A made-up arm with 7 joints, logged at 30 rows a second.
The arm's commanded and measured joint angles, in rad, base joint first. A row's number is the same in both.
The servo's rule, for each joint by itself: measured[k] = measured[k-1] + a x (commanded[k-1-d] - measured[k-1]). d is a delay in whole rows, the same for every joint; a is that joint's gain. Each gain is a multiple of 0.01, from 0.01 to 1. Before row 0 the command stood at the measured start. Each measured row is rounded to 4 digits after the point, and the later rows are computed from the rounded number. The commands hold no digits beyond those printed.
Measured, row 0:
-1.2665 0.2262 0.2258 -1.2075 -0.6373 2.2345 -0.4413
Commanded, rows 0 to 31:
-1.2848 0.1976 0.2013 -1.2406 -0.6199 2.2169 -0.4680
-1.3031 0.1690 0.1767 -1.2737 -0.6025 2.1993 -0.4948
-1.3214 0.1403 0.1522 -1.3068 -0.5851 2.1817 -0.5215
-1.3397 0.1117 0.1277 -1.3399 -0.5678 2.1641 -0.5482
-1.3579 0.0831 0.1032 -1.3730 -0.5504 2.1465 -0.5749
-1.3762 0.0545 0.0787 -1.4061 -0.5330 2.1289 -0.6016
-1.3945 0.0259 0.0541 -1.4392 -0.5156 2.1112 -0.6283
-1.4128 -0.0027 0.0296 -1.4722 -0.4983 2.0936 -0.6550
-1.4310 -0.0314 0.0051 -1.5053 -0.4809 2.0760 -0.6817
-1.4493 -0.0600 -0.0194 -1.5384 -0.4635 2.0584 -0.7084
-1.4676 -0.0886 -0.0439 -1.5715 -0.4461 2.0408 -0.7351
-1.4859 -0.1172 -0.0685 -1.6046 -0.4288 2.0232 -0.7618
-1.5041 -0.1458 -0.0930 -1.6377 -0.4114 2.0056 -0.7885
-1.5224 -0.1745 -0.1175 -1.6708 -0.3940 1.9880 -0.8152
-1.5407 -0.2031 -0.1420 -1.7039 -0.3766 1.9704 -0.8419
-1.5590 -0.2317 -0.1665 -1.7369 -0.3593 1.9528 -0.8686
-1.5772 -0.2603 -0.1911 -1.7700 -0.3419 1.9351 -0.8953
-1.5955 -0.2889 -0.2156 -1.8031 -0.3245 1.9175 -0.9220
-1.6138 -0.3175 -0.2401 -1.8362 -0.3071 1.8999 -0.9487
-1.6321 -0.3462 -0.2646 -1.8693 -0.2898 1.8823 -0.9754
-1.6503 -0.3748 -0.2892 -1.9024 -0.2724 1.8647 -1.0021
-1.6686 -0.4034 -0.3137 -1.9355 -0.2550 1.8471 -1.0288
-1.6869 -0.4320 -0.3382 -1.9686 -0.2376 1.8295 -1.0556
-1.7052 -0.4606 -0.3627 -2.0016 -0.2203 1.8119 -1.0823
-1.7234 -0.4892 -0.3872 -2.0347 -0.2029 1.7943 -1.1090
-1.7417 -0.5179 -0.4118 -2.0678 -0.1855 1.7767 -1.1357
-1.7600 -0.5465 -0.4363 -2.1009 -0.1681 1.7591 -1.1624
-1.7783 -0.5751 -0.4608 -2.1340 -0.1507 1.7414 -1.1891
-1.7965 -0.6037 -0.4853 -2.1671 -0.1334 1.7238 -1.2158
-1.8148 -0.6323 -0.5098 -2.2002 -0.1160 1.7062 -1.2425
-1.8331 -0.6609 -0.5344 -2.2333 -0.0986 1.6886 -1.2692
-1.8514 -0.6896 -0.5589 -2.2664 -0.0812 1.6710 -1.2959
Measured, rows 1 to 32:
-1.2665 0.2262 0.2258 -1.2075 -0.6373 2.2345 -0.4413
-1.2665 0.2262 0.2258 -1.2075 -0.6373 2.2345 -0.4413
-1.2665 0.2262 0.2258 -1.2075 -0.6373 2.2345 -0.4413
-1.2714 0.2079 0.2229 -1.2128 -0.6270 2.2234 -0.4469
-1.2800 0.1830 0.2174 -1.2225 -0.6125 2.2082 -0.4570
-1.2912 0.1557 0.2096 -1.2360 -0.5963 2.1915 -0.4705
-1.3043 0.1275 0.1998 -1.2526 -0.5795 2.1742 -0.4868
-1.3188 0.0991 0.1882 -1.2719 -0.5623 2.1567 -0.5053
-1.3343 0.0706 0.1751 -1.2934 -0.5450 2.1392 -0.5255
-1.3506 0.0420 0.1606 -1.3167 -0.5277 2.1216 -0.5471
-1.3674 0.0134 0.1449 -1.3416 -0.5104 2.1040 -0.5698
-1.3846 -0.0153 0.1281 -1.3678 -0.4930 2.0864 -0.5933
-1.4021 -0.0439 0.1104 -1.3951 -0.4756 2.0688 -0.6175
-1.4198 -0.0725 0.0919 -1.4233 -0.4582 2.0512 -0.6422
-1.4376 -0.1011 0.0727 -1.4523 -0.4409 2.0336 -0.6673
-1.4556 -0.1297 0.0528 -1.4820 -0.4235 2.0160 -0.6928
-1.4736 -0.1584 0.0324 -1.5122 -0.4061 1.9984 -0.7185
-1.4917 -0.1870 0.0115 -1.5429 -0.3887 1.9808 -0.7444
-1.5099 -0.2156 -0.0099 -1.5739 -0.3714 1.9632 -0.7705
-1.5281 -0.2442 -0.0316 -1.6053 -0.3540 1.9455 -0.7967
-1.5463 -0.2728 -0.0537 -1.6369 -0.3366 1.9279 -0.8230
-1.5645 -0.3014 -0.0761 -1.6688 -0.3192 1.9103 -0.8494
-1.5828 -0.3301 -0.0987 -1.7009 -0.3019 1.8927 -0.8759
-1.6010 -0.3587 -0.1216 -1.7331 -0.2845 1.8751 -0.9024
-1.6193 -0.3873 -0.1447 -1.7655 -0.2671 1.8575 -0.9289
-1.6376 -0.4159 -0.1679 -1.7980 -0.2497 1.8399 -0.9555
-1.6559 -0.4445 -0.1913 -1.8306 -0.2324 1.8223 -0.9821
-1.6741 -0.4731 -0.2148 -1.8633 -0.2150 1.8047 -1.0087
-1.6924 -0.5018 -0.2384 -1.8960 -0.1976 1.7871 -1.0354
-1.7107 -0.5304 -0.2621 -1.9288 -0.1802 1.7695 -1.0621
-1.7290 -0.5590 -0.2859 -1.9616 -0.1628 1.7518 -1.0888
-1.7472 -0.5876 -0.3098 -1.9945 -0.1455 1.7342 -1.1155
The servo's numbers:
d 3
a 0.27 0.64 0.12 0.16 0.59 0.63 0.21

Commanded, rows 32 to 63:
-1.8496 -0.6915 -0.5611 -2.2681 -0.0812 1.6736 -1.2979
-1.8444 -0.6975 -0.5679 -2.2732 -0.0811 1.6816 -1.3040
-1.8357 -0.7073 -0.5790 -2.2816 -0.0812 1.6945 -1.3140
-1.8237 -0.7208 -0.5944 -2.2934 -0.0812 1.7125 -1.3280
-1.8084 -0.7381 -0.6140 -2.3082 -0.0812 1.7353 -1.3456
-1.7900 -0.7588 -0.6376 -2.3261 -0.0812 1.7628 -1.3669
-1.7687 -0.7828 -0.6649 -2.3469 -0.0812 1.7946 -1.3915
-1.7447 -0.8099 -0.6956 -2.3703 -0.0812 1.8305 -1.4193
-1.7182 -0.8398 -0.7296 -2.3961 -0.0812 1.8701 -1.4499
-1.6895 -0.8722 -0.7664 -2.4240 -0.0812 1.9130 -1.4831
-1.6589 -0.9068 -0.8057 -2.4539 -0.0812 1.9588 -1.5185
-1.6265 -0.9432 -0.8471 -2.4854 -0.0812 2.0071 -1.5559
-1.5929 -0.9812 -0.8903 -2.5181 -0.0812 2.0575 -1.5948
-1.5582 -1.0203 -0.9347 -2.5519 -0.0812 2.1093 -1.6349
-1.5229 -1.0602 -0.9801 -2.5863 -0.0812 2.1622 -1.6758
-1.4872 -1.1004 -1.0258 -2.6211 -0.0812 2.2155 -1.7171
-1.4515 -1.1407 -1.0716 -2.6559 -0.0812 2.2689 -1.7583
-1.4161 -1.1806 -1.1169 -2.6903 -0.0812 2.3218 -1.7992
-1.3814 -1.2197 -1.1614 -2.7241 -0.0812 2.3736 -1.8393
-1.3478 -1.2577 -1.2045 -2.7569 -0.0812 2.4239 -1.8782
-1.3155 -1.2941 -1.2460 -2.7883 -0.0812 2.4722 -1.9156
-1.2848 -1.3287 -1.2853 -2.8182 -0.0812 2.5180 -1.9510
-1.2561 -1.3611 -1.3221 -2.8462 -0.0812 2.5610 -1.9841
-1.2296 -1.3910 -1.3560 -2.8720 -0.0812 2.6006 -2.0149
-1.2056 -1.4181 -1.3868 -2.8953 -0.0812 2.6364 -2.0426
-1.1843 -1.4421 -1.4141 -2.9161 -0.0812 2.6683 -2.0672
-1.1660 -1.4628 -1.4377 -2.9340 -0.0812 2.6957 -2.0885
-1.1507 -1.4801 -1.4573 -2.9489 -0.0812 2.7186 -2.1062
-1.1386 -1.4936 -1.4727 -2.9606 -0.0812 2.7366 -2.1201
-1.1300 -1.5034 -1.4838 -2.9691 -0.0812 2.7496 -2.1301
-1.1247 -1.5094 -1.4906 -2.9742 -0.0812 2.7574 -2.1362
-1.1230 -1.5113 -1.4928 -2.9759 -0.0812 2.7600 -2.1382
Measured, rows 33 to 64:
-1.7655 -0.6162 -0.3338 -2.0274 -0.1281 1.7166 -1.1422
-1.7838 -0.6448 -0.3579 -2.0603 -0.1107 1.6990 -1.1689
-1.8021 -0.6735 -0.3820 -2.0933 -0.0933 1.6814 -1.1956
-1.8149 -0.6850 -0.4035 -2.1213 -0.0862 1.6765 -1.2171
-1.8229 -0.6930 -0.4232 -2.1456 -0.0832 1.6797 -1.2353
-1.8264 -0.7022 -0.4419 -2.1674 -0.0820 1.6890 -1.2518
-1.8257 -0.7141 -0.4602 -2.1876 -0.0815 1.7038 -1.2678
-1.8210 -0.7295 -0.4787 -2.2069 -0.0813 1.7236 -1.2841
-1.8126 -0.7483 -0.4978 -2.2260 -0.0812 1.7483 -1.3015
-1.8007 -0.7704 -0.5179 -2.2453 -0.0812 1.7775 -1.3204
-1.7856 -0.7957 -0.5392 -2.2653 -0.0812 1.8109 -1.3412
-1.7674 -0.8239 -0.5620 -2.2862 -0.0812 1.8482 -1.3640
-1.7464 -0.8548 -0.5865 -2.3082 -0.0812 1.8890 -1.3890
-1.7228 -0.8881 -0.6128 -2.3315 -0.0812 1.9330 -1.4162
-1.6968 -0.9234 -0.6409 -2.3561 -0.0812 1.9797 -1.4455
-1.6687 -0.9604 -0.6708 -2.3820 -0.0812 2.0287 -1.4769
-1.6389 -0.9987 -0.7025 -2.4092 -0.0812 2.0795 -1.5101
-1.6076 -1.0381 -0.7358 -2.4375 -0.0812 2.1316 -1.5449
-1.5751 -1.0780 -0.7706 -2.4669 -0.0812 2.1845 -1.5811
-1.5417 -1.1181 -0.8067 -2.4971 -0.0812 2.2377 -1.6183
-1.5078 -1.1581 -0.8439 -2.5280 -0.0812 2.2907 -1.6563
-1.4737 -1.1975 -0.8820 -2.5594 -0.0812 2.3429 -1.6947
-1.4397 -1.2360 -0.9207 -2.5910 -0.0812 2.3939 -1.7332
-1.4062 -1.2732 -0.9597 -2.6226 -0.0812 2.4432 -1.7715
-1.3734 -1.3087 -0.9988 -2.6539 -0.0812 2.4903 -1.8092
-1.3417 -1.3422 -1.0376 -2.6847 -0.0812 2.5348 -1.8459
-1.3114 -1.3734 -1.0758 -2.7147 -0.0812 2.5763 -1.8814
-1.2828 -1.4020 -1.1131 -2.7436 -0.0812 2.6142 -1.9153
-1.2562 -1.4277 -1.1492 -2.7712 -0.0812 2.6483 -1.9472
-1.2318 -1.4502 -1.1838 -2.7972 -0.0812 2.6782 -1.9769
-1.2099 -1.4693 -1.2166 -2.8215 -0.0812 2.7037 -2.0041
-1.1906 -1.4849 -1.2473 -2.8438 -0.0812 2.7244 -2.0285

